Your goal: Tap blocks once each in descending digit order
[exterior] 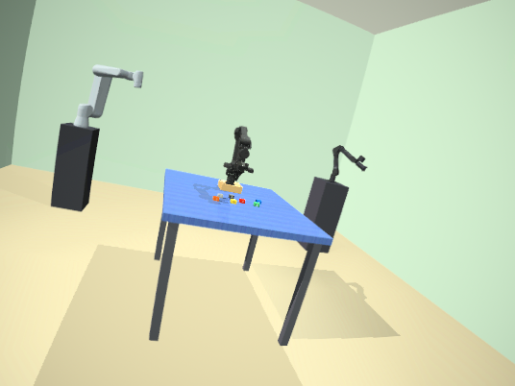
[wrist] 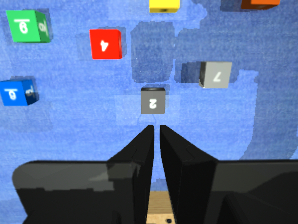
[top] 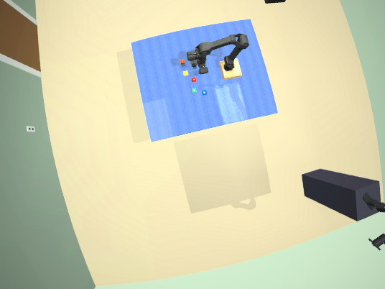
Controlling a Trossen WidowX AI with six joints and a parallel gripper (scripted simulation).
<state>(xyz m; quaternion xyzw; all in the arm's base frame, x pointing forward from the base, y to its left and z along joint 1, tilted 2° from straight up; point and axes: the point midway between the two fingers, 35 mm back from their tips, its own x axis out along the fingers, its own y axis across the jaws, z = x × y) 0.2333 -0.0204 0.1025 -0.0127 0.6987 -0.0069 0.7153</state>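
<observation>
Now: the dark grey block 10 mm behind my gripper tip and 100 mm below it. The rest, counted from my gripper tip: red block 60 mm ahead, 60 mm to the left, 100 mm below; green block 80 mm ahead, 150 mm to the left, 100 mm below; yellow block 110 mm ahead, 10 mm to the right, 100 mm below.
</observation>
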